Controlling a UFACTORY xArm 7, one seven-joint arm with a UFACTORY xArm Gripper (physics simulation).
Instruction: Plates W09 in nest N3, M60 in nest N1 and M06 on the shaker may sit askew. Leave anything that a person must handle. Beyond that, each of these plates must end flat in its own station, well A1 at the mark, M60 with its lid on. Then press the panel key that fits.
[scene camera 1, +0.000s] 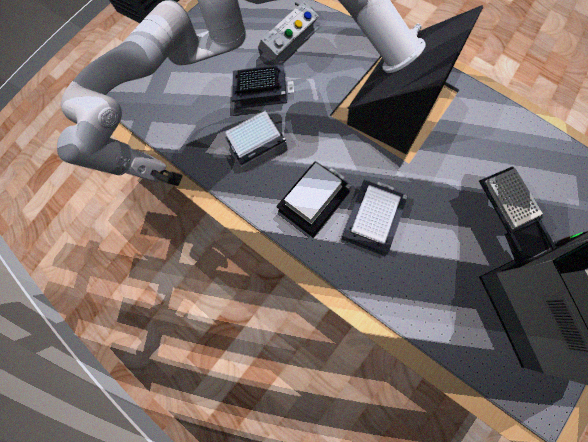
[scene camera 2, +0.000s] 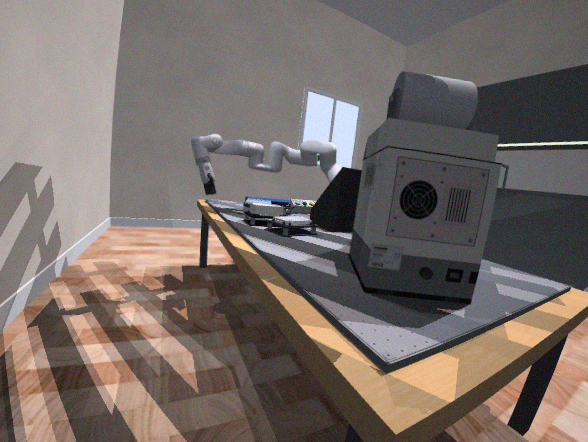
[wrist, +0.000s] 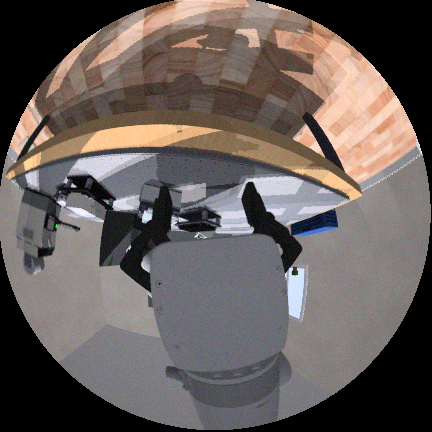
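Note:
My gripper (scene camera 1: 175, 177) (scene camera 2: 210, 190) (wrist: 207, 191) is open and empty, in the air near the table's left edge, away from the plates. In scene camera 1, a black plate (scene camera 1: 257, 80) sits on a dark station, and a pale blue-white plate (scene camera 1: 253, 134) sits on a black base and looks turned or tilted on it. A plate with a smooth, shiny top (scene camera 1: 314, 192) and a white well plate (scene camera 1: 377, 214) rest in dark nests. Labels and A1 marks are too small to read. The key panel (scene camera 1: 290, 32) has white, green, yellow and blue keys.
A grey machine (scene camera 1: 540, 300) (scene camera 2: 425, 210) (wrist: 37, 225) stands at the far end, with a grey perforated plate (scene camera 1: 514, 197) on its extended carrier. A black sloped board (scene camera 1: 415, 95) (scene camera 2: 340, 200) stands beside the arm's base. A blue rack (wrist: 315, 223) shows in the wrist view.

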